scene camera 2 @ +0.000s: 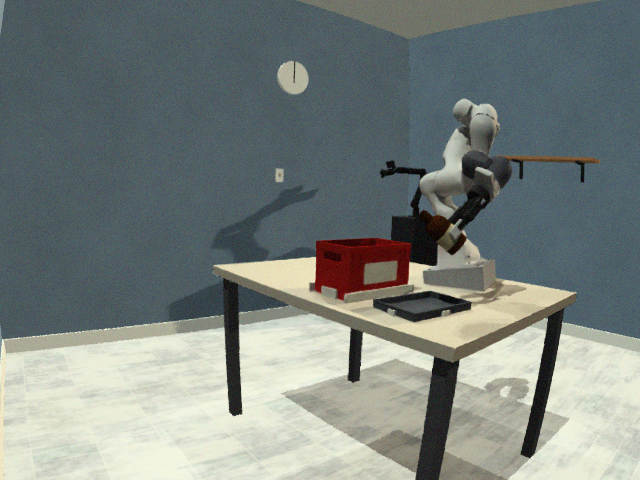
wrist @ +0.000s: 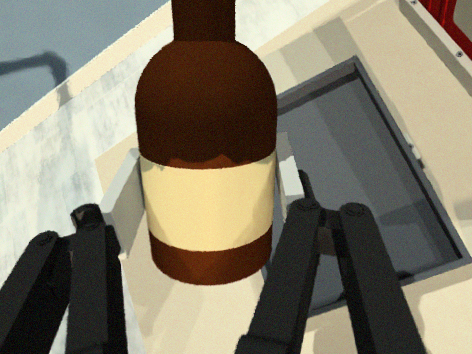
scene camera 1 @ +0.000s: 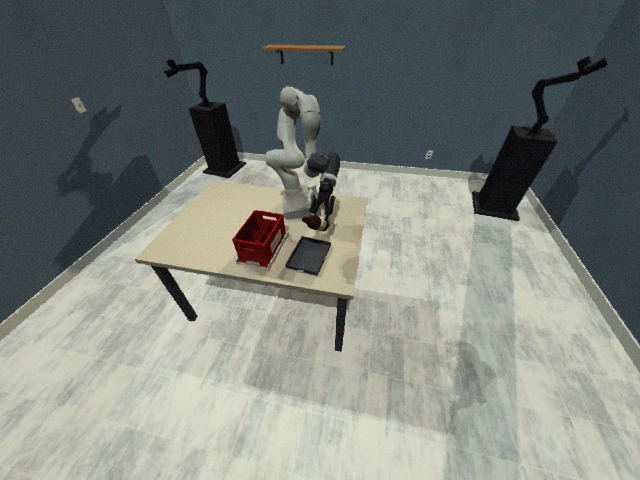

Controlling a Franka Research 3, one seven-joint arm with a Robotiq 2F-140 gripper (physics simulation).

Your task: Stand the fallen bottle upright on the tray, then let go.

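A brown bottle (scene camera 1: pixel 312 222) (scene camera 2: pixel 444 232) (wrist: pixel 207 110) with a cream label is held in the air, tilted, its neck pointing up and to the left in the scene camera 2 view. My gripper (scene camera 2: pixel 454 232) (wrist: pixel 210 160) is shut on the bottle, with one pad on each side of the label. The dark grey tray (scene camera 1: pixel 291 256) (scene camera 2: pixel 413 316) (wrist: pixel 407 125) lies flat on the table. The bottle is above the table on the robot-base side of the tray, apart from the tray. In the wrist view the bottle hides part of the tray's left side.
A red crate (scene camera 1: pixel 251 255) (scene camera 2: pixel 338 268) (wrist: pixel 440 10) stands on the table (scene camera 1: pixel 201 222) (scene camera 2: pixel 273 279) beside the tray, with low pale strips along its base. The robot's base (scene camera 1: pixel 296 204) (scene camera 2: pixel 457 277) stands behind the tray. Two black pedestals (scene camera 1: pixel 214 136) (scene camera 1: pixel 516 167) stand on the floor beyond the table.
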